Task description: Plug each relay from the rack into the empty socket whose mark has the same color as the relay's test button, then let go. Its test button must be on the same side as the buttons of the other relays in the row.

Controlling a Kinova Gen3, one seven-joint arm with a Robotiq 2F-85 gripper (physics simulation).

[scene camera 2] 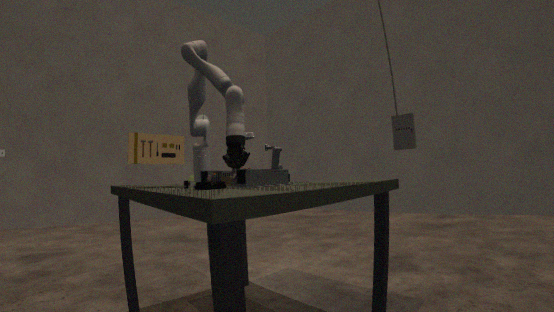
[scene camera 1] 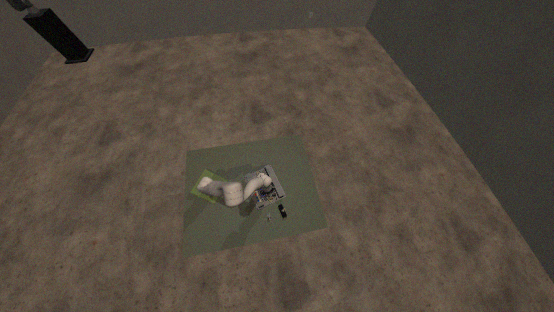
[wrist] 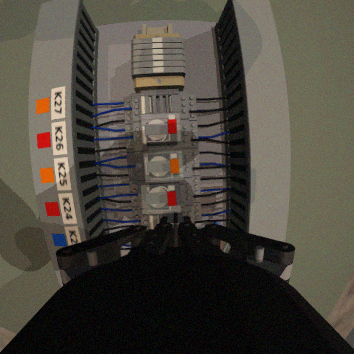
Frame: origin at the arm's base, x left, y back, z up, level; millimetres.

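Where they show: gripper, fingertip midpoint: (scene camera 2: 236, 178) (wrist: 175, 220).
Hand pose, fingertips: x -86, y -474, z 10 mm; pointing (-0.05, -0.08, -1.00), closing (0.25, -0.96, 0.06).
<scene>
Each offset is from my fingertips to the centre of the thing. "*": to the spot under its first point. Level surfaces: height alone.
My gripper (wrist: 175, 220) (scene camera 2: 235, 169) is shut and empty, low over the relay row. In the wrist view, relays sit in K26 {dx +79, dy +33, dz +16 mm} (wrist: 157, 130) and K24 {dx +27, dy +18, dz +20 mm} (wrist: 158, 197) with red buttons, and K25 {dx +52, dy +24, dz +16 mm} (wrist: 159, 165) with an orange button, all buttons on the right. The K27 socket (wrist: 161, 104) is empty; its mark {dx +78, dy +133, dz +31 mm} (wrist: 43, 105) is orange. The socket by the blue mark {dx -31, dy +100, dz +31 mm} (wrist: 59, 240) is mostly hidden by my fingers. The black relay rack {dx -159, dy -92, dz -20 mm} (scene camera 1: 282, 207) (scene camera 2: 210, 185) stands beside the panel; its contents are too small to tell. A small pale object {dx -186, dy +22, dz -18 mm} (scene camera 1: 269, 217) lies near it, unclear what.
Slotted wire ducts {dx +42, dy +117, dz +1 mm} (wrist: 86, 125) {dx +96, dy -58, dz +1 mm} (wrist: 235, 125) run along both sides of the row, with wires between. A terminal block {dx +144, dy +52, dz +15 mm} (wrist: 158, 55) stands beyond K27. The grey panel {* dx +80, dy -77, dz +31 mm} (scene camera 1: 276, 181) is on the green table {dz -32 mm} (scene camera 1: 305, 215). A grey clamp-like device (scene camera 2: 275, 157) rises behind the panel.
</scene>
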